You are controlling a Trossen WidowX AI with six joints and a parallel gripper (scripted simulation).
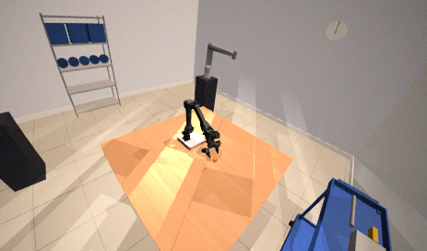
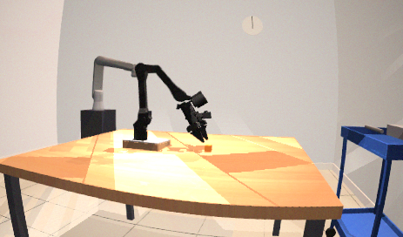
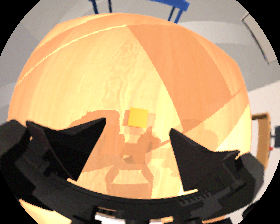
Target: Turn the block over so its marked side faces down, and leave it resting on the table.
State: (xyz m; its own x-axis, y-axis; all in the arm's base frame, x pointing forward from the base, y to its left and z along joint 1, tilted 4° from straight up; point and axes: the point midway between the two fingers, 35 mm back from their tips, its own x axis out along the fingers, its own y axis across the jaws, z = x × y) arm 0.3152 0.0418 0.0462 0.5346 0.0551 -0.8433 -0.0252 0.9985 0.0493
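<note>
The orange block lies 40 mm below my gripper tip and 10 mm ahead of it.
</note>
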